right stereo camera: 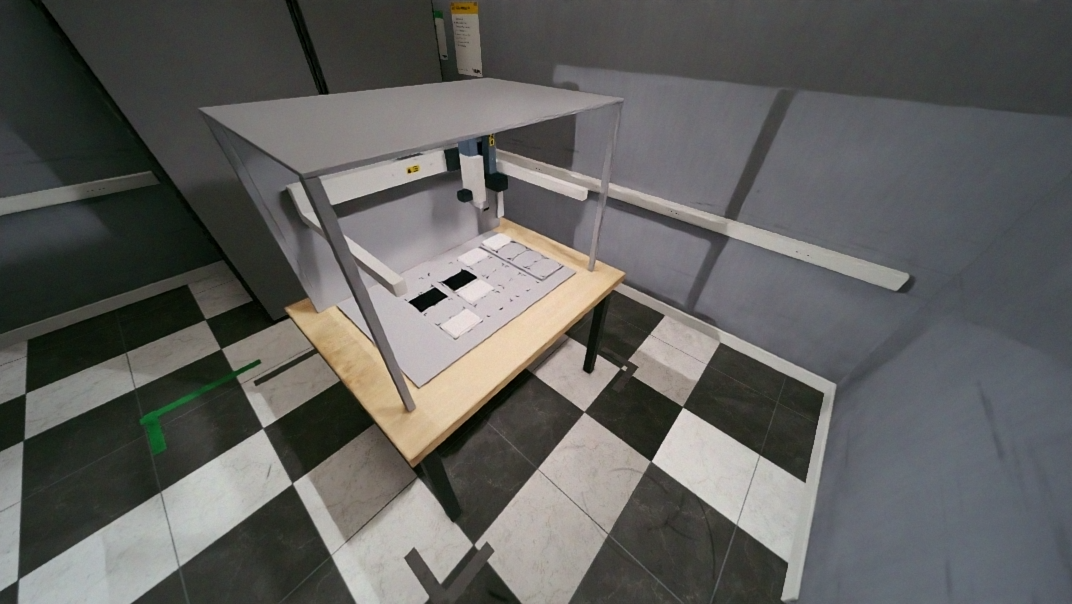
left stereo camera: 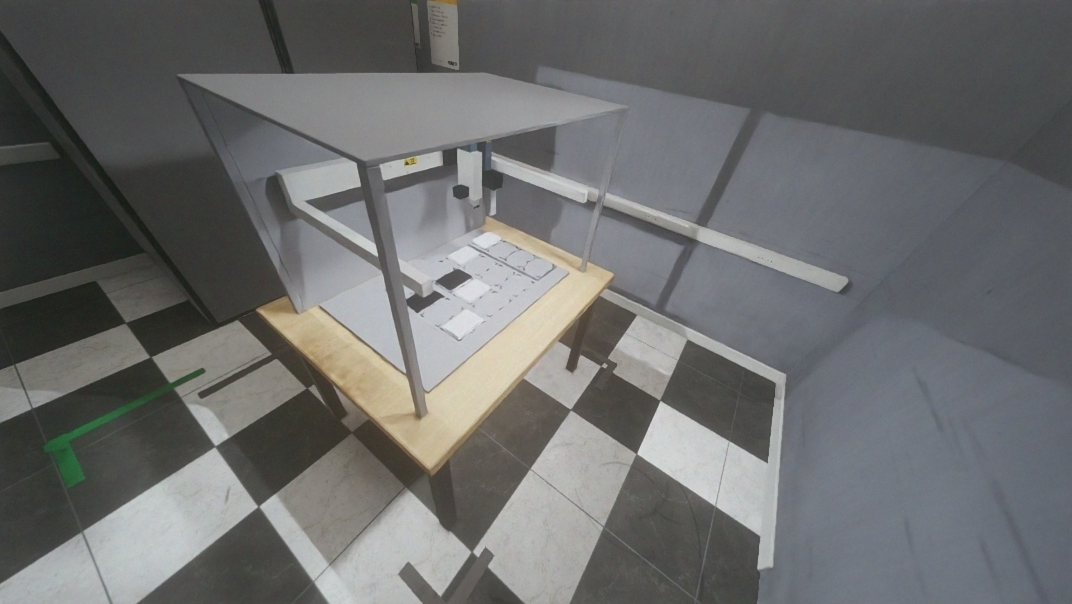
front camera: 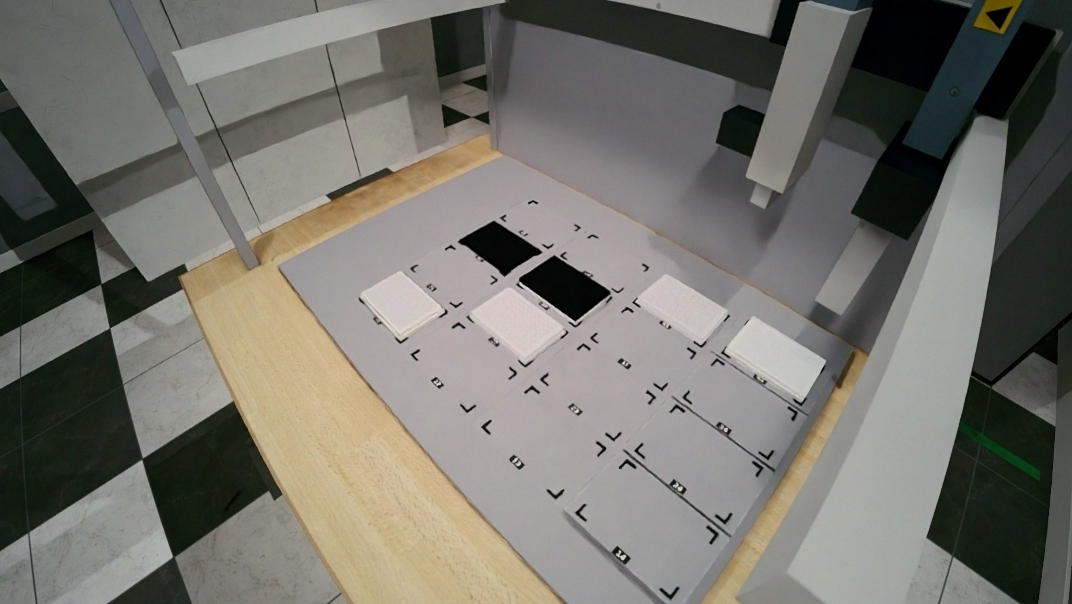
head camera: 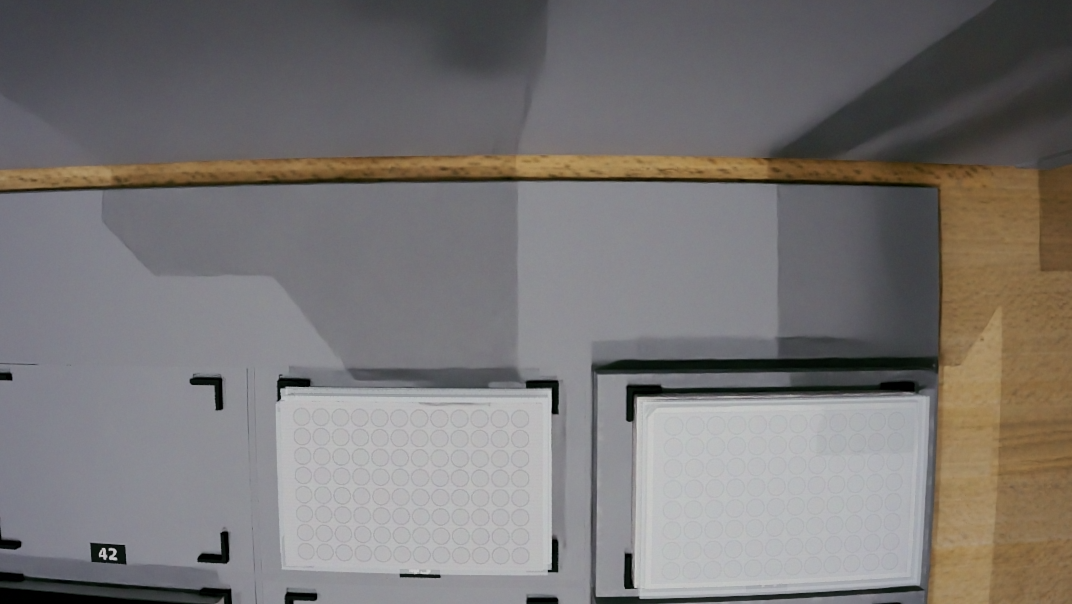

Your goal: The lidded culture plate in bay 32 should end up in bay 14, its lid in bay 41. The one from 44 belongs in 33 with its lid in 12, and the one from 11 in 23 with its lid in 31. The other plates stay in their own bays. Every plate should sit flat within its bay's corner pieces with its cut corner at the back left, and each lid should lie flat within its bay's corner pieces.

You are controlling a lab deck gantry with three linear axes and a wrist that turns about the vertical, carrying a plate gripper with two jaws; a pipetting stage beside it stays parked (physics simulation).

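Where they show: gripper, fingertip midpoint: (right stereo camera: 493, 212) (left stereo camera: 484, 210) (front camera: 841, 285); robot's base, origin of the base link: (right stereo camera: 455, 339) (left stereo camera: 459, 340) (front camera: 360, 299).
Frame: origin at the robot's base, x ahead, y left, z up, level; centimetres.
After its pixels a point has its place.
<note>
In the front view, a black-topped plate with a white base (front camera: 564, 289) {x 23.6, y 24.9, z 1.6 cm} sits in bay 32. A thin black piece without visible white base (front camera: 499, 247) {x 7.2, y 25.1, z 0.8 cm}, apparently a lid, lies in bay 31. A white plate (front camera: 401, 303) {x 7.3, y 4.0, z 1.4 cm} sits in bay 11. The plate in bay 44 (front camera: 774, 357) {x 55.5, y 35.3, z 3.1 cm} (head camera: 780, 491) {x 55.2, y 36.7, z 3.1 cm} shows faint wells under a pale top. Bays 14, 23, 33, 12 and 41 hold nothing. My gripper (front camera: 832, 303) {x 57.9, y 40.4, z 15.9 cm} hangs high at the back right, clear of the plates, holding no visible plate. One pale jaw shows; the jaw gap cannot be made out.
White plates stand in bay 22 (front camera: 517, 324) {x 23.6, y 14.4, z 1.4 cm} and bay 43 (front camera: 681, 307) {x 39.5, y 35.5, z 1.4 cm} (head camera: 414, 480) {x 39.4, y 36.7, z 1.4 cm}. The parked pipetting stage (front camera: 806, 97) hangs beside the gripper. Upright frame posts (left stereo camera: 393, 300) {x -27.1, y -12.0, z 42.9 cm} (right stereo camera: 363, 300) {x -26.2, y -12.5, z 42.7 cm} and the back panel (front camera: 607, 127) {x 9.0, y 52.0, z 16.3 cm} bound the deck.
</note>
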